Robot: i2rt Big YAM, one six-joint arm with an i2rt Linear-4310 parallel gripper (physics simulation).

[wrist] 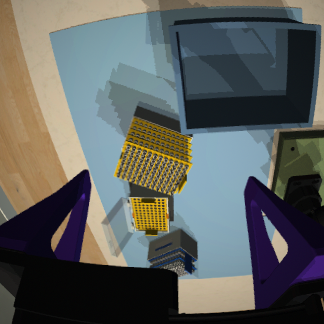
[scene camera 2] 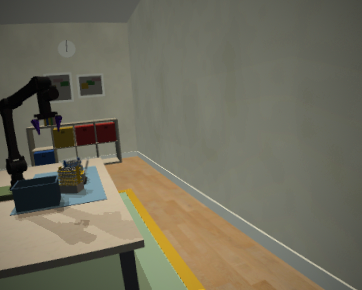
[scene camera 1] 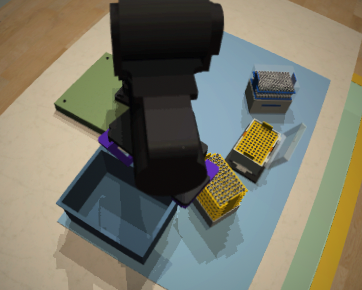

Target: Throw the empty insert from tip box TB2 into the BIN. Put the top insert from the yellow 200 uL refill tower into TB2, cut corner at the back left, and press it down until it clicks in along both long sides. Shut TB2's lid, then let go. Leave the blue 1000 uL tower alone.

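Observation:
TB2 [scene camera 1: 243, 167] stands right of the yellow tower in scene camera 1, with its clear lid [scene camera 1: 293, 143] [wrist: 116, 227] open to the side. A yellow insert [scene camera 1: 257, 141] [wrist: 149, 214] with bare holes sits in it. The yellow refill tower [scene camera 1: 225, 186] [scene camera 2: 71, 178] [wrist: 155, 156] holds stacked inserts with tips. The dark blue BIN [scene camera 1: 105, 232] [scene camera 2: 37, 196] [wrist: 177, 80] stands left of that tower; its visible inside shows shadows. My gripper [scene camera 1: 163, 162] [scene camera 2: 49, 131] [wrist: 168, 180] is open and empty, high above the table; the arm hides part of the bin in scene camera 1.
The blue tower [scene camera 1: 270, 100] [wrist: 172, 246] stands beyond TB2, near the mat's far side. A green board [scene camera 1: 87, 95] lies left of the blue mat [scene camera 1: 220, 75] [wrist: 85, 65]. The yellow tower stands close to both the bin and TB2.

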